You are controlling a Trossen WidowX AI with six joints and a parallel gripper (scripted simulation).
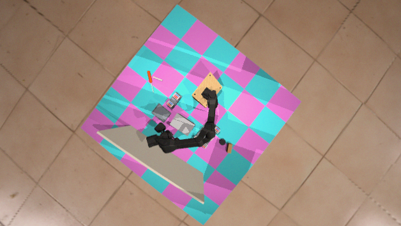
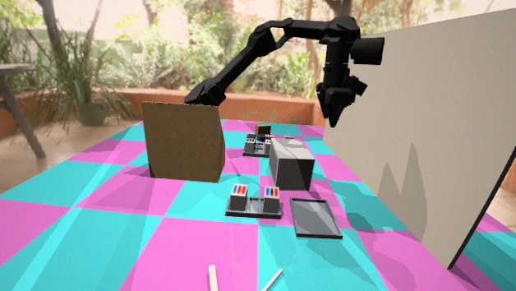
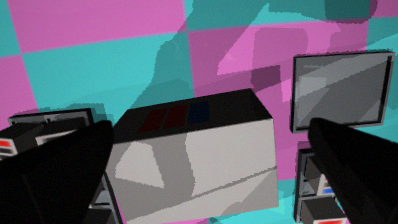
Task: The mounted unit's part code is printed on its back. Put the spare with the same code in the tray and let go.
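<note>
Right now my gripper tip is 200 mm past the holder rack, 150 mm to the left of it and 180 mm above it. Also, from my gripper tip: tall wall panel (160 mm ahead, 40 mm to the left, 30 mm above); grey tray (50 mm behind, 170 mm to the right, 190 mm below); grey mounted unit (90 mm behind, 30 mm to the left, 140 mm below).
</note>
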